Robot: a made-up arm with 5 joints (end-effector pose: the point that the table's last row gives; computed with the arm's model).
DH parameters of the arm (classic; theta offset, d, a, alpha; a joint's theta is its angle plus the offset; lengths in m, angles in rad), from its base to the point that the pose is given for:
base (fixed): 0 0.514 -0.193 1.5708
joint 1: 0 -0.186 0.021 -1.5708
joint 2: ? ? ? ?
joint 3: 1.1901 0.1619 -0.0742 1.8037
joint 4: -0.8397 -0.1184 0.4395 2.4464
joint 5: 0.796 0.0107 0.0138 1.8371
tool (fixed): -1.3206 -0.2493 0 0
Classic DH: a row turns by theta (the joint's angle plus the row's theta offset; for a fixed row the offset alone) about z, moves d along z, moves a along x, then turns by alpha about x.
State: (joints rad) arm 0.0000 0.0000 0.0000 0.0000 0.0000
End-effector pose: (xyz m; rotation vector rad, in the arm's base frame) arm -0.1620 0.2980 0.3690 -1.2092 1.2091 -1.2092
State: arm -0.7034 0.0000 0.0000 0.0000 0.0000
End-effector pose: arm -0.2632 0.2980 0.3833 -1.7057 1.7056 -0.7898
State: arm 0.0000 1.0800 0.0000 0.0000 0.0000
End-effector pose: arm -0.2661 0.2476 0.3690 -1.5363 0.3847 -0.3847
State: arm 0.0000 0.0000 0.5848 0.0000 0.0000
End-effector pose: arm -0.2403 0.2781 0.3690 -1.4306 0.7685 -0.7686
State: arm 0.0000 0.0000 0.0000 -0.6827 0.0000
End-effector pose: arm -0.3771 0.3398 0.4122 -1.5999 1.5993 -0.5991
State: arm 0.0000 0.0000 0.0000 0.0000 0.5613
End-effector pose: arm -0.1335 0.3378 0.4931 -1.6431 1.6250 -1.1267
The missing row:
joint 2: -1.4289 0 0.0283 0
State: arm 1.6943 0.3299 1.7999 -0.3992 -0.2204
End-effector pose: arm -0.0011 -0.0388 0.5034 -1.8949 -1.5552 -1.0103
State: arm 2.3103 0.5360 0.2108 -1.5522 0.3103
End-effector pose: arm -0.0813 0.0949 0.1949 -1.5053 0.3787 -2.0209
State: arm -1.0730 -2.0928 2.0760 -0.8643 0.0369
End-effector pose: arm -0.3678 0.3872 0.7089 1.9600 -2.2505 -0.6132
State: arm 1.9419 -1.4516 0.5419 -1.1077 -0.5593
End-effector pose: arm -0.0548 0.6121 0.4579 0.4171 0.3054 -0.7395
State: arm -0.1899 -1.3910 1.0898 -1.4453 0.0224
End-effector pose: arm -0.4688 0.4499 0.6612 -1.6532 2.3025 0.3393
